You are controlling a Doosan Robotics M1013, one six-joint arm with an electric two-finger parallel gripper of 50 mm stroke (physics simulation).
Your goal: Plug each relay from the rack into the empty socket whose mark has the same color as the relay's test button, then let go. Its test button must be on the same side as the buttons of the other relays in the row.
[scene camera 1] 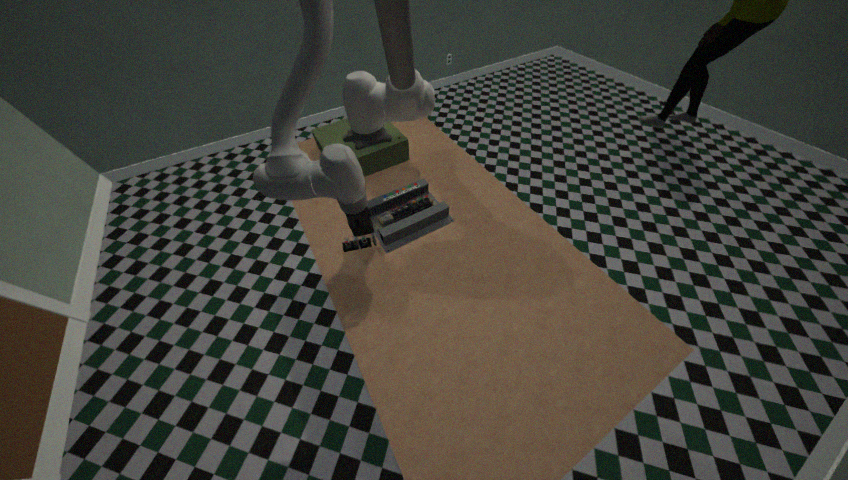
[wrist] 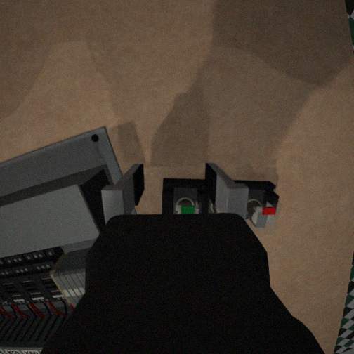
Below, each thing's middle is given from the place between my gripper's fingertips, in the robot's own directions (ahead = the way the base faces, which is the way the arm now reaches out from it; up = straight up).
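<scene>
Gripper position: mine is 20 mm above the black relay rack (wrist: 167, 185), 40 mm to the left of it and 30 mm past it.
</scene>
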